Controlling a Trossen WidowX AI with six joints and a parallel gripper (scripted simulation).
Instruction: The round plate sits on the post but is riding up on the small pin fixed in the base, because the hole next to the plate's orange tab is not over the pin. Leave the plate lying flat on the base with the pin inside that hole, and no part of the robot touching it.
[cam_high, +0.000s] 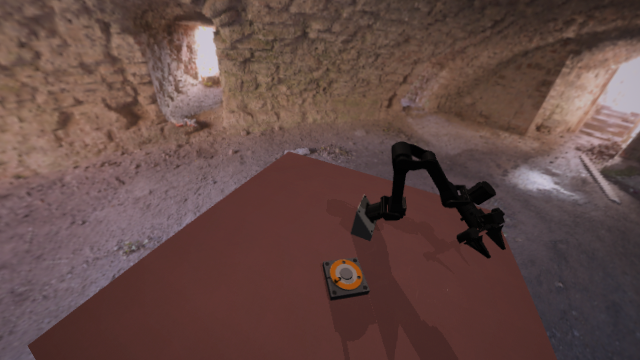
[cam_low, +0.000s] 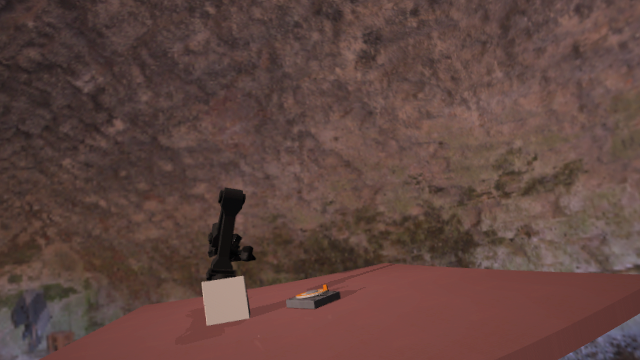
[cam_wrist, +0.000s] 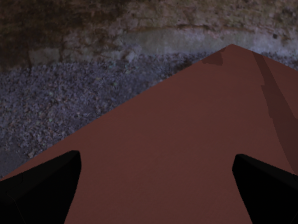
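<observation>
The round plate is 470 mm to the right of my gripper tip, 150 mm ahead of it and 120 mm below it. The rest, counted from my gripper tip: square base: 450 mm to the right, 140 mm below, 130 mm ahead.
</observation>
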